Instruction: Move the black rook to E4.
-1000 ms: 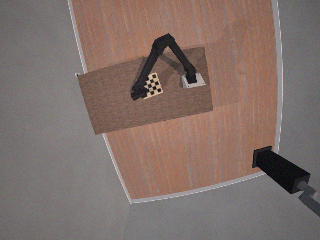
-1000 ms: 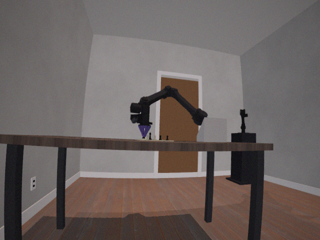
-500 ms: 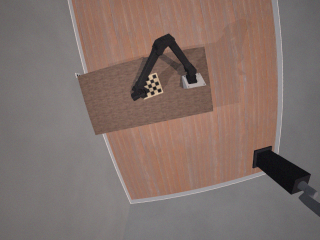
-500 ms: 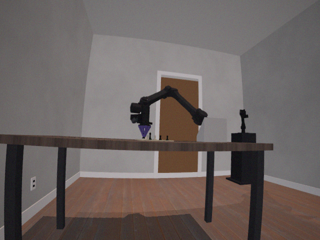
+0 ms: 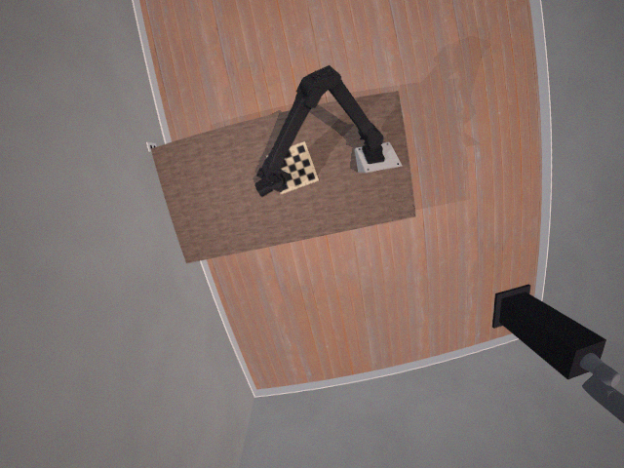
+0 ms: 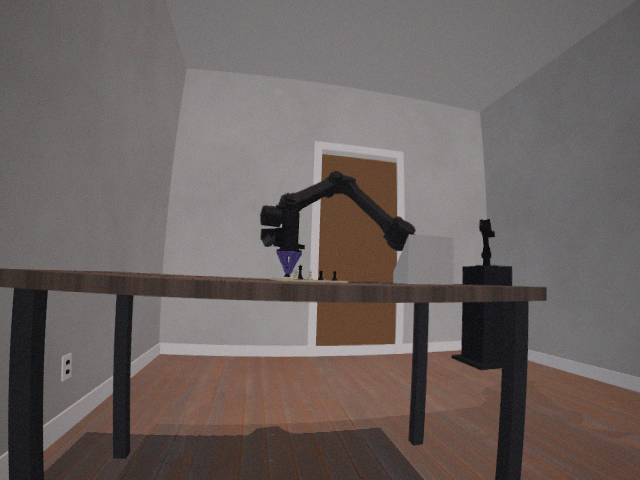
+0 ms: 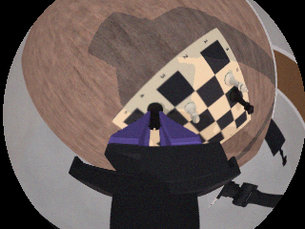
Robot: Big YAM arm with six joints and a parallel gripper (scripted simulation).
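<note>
Now: the black piece right at my hand. Round my hand: chessboard (70 mm behind, 50 mm to the right, 30 mm below); white piece (120 mm to the right, 20 mm behind).
</note>
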